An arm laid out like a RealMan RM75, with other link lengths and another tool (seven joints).
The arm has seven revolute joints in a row. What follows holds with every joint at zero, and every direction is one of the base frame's.
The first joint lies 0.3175 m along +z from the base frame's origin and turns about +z.
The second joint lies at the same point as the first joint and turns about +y.
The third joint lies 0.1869 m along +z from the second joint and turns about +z.
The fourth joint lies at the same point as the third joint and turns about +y.
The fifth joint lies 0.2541 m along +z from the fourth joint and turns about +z.
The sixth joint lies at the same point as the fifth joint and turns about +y.
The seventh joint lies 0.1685 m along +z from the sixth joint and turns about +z.
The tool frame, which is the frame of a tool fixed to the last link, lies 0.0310 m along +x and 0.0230 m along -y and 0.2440 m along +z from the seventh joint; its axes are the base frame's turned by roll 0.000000, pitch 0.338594 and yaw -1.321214 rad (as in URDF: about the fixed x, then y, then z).
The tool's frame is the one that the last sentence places.
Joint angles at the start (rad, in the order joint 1, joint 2, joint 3, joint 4, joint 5, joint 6, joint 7):
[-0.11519, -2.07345, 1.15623, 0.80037, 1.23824, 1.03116, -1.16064]
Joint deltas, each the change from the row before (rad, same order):
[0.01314, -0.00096, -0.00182, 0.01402, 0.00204, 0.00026, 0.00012]
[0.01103, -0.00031, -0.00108, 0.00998, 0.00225, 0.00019, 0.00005]
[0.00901, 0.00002, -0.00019, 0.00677, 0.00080, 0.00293, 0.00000]
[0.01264, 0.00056, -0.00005, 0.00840, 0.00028, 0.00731, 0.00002]
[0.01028, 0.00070, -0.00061, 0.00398, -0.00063, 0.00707, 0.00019]
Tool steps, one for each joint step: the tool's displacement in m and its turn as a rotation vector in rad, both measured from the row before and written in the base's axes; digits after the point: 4 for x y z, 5 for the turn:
[-0.0026, -0.0010, 0.0040, 0.00680, 0.00532, 0.00234]
[-0.0029, -0.0013, 0.0026, 0.00411, 0.00482, 0.00322]
[-0.0016, -0.0016, 0.0015, 0.00172, 0.00183, 0.00122]
[-0.0015, -0.0028, 0.0018, 0.00106, 0.00080, -0.00010]
[-0.0019, -0.0028, 0.0011, 0.00020, -0.00112, 0.00151]

